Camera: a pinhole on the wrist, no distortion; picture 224 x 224 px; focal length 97.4 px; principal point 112.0 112.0 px. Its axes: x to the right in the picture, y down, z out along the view. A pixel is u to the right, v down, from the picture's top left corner.
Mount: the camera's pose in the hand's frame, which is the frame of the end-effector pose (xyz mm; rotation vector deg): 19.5 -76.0 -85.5 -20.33 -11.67 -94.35
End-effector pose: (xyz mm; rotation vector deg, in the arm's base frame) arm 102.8 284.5 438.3 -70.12 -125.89 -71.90
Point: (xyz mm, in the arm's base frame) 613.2 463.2 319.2
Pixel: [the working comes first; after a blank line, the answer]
In the camera's frame: -288.4 -372.9 464.2

51 34
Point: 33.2 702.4 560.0
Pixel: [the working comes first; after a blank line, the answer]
In the camera's frame: -76.4 263.6 426.4

95 172
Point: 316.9 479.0 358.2
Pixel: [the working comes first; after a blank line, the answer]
In the camera's frame: -119.5 -144.1 371.2

81 74
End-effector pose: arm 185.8 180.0 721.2 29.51 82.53 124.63
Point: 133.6 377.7 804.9
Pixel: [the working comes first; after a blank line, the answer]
In the camera's frame: -19.7 111.3 268.6

105 152
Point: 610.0 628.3 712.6
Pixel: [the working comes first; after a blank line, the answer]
In the camera's frame: 381.8 -138.3 542.2

181 87
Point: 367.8 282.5 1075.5
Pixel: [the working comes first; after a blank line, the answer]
In the camera's frame: -170.3 -158.0 473.3

77 79
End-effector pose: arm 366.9 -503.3 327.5 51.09 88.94 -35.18
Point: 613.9 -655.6 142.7
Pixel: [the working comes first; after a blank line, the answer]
In the camera's frame: -38.5 75.7 429.5

103 129
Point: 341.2 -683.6 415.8
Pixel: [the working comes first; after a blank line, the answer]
In the camera's frame: 116.4 -151.2 157.0

184 18
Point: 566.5 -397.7 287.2
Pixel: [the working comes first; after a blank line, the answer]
In the camera's frame: -235.7 -5.7 219.5

7 109
